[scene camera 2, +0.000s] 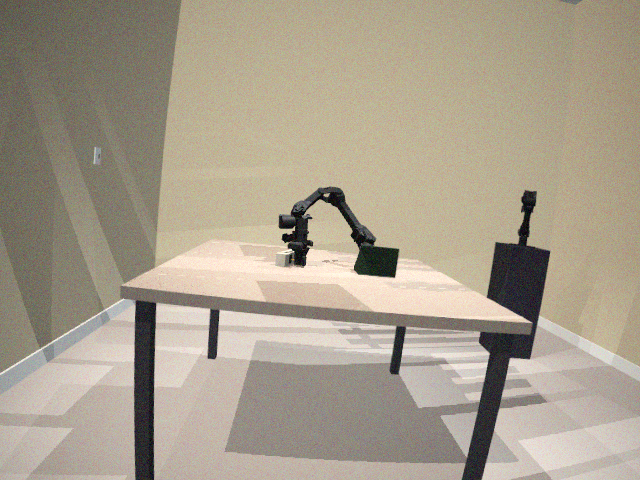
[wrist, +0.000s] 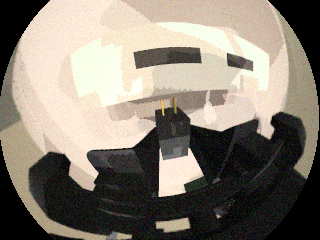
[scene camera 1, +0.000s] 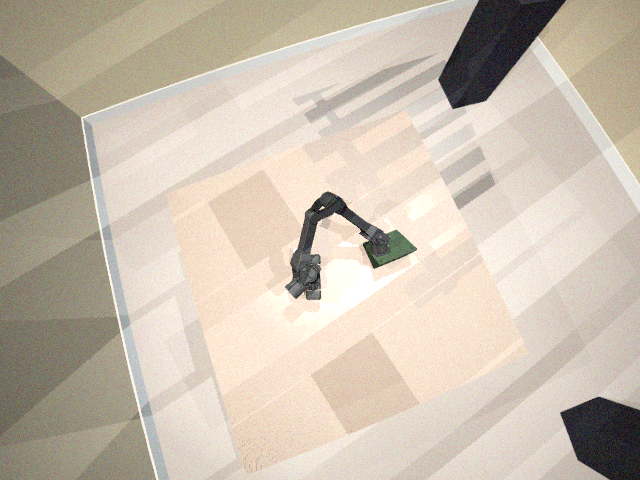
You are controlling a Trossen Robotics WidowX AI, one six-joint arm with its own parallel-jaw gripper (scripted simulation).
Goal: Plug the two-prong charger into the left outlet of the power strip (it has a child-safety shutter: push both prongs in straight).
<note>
My gripper holds a dark two-prong charger.
</note>
